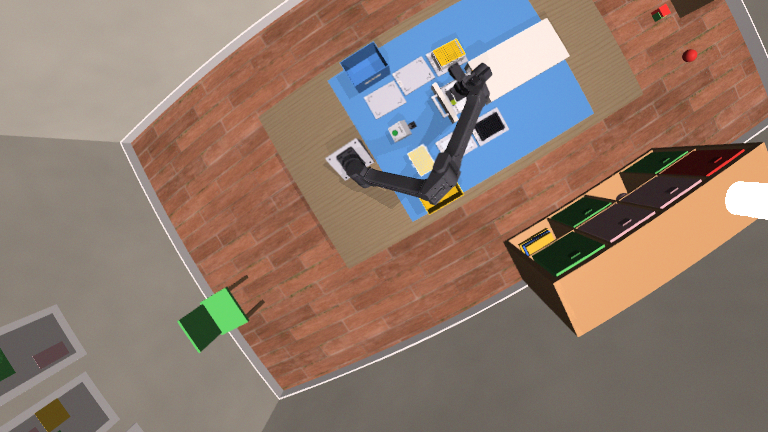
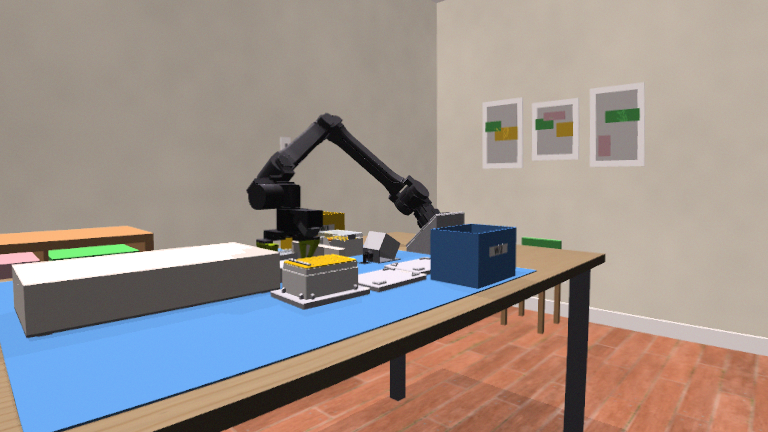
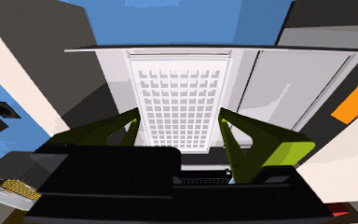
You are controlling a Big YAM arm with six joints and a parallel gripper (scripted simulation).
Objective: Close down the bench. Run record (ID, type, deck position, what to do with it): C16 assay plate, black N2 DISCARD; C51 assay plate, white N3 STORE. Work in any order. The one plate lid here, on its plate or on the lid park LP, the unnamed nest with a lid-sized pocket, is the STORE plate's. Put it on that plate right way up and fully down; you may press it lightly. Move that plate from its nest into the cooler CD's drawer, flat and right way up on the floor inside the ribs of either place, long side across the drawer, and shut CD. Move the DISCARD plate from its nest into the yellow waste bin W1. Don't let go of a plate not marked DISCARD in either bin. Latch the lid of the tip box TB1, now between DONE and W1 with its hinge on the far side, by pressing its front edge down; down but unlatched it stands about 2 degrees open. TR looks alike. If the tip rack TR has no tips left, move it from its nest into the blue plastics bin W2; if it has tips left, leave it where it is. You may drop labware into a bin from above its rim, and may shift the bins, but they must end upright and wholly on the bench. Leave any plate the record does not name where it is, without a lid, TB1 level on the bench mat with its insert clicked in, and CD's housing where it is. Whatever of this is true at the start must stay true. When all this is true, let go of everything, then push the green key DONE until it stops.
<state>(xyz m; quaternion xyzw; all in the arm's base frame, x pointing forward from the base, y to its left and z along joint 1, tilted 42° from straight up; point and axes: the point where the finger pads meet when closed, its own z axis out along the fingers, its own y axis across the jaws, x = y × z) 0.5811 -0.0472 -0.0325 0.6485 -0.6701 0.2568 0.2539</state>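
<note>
My hand is right at the plate lid. From my hand the other things lie so: white cooler CD (17 cm ahead, 1 cm to the right, 1 cm above); drawer (4 cm ahead); white plate (right at my hand).
</note>
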